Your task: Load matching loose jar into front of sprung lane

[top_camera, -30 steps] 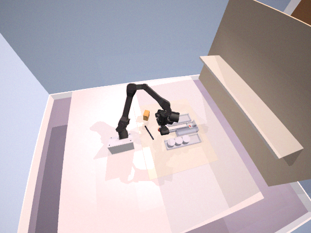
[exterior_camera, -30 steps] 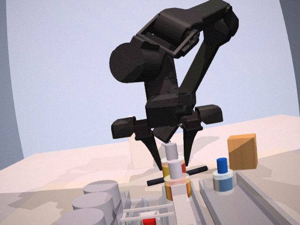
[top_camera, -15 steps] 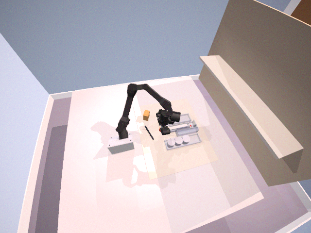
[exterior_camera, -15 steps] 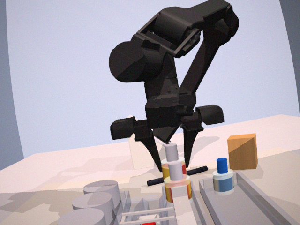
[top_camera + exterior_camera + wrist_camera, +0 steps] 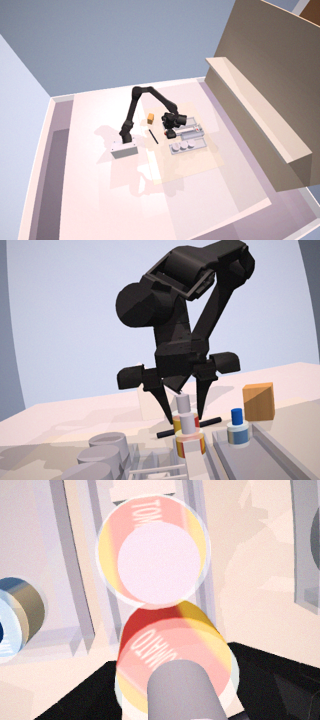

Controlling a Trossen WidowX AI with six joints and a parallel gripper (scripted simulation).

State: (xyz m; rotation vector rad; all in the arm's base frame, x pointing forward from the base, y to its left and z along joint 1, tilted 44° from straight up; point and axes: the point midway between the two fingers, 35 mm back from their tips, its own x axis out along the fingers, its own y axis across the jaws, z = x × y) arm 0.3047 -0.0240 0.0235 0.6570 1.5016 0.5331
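Now: gripper tip 10 cm past the black rod, 5 cm above it and 2 cm to the right of it. Round my gripper tip: red button: 23 cm ahead, 5 cm to the right, 2 cm above; then pusher plate: 15 cm ahead, 4 cm to the right.
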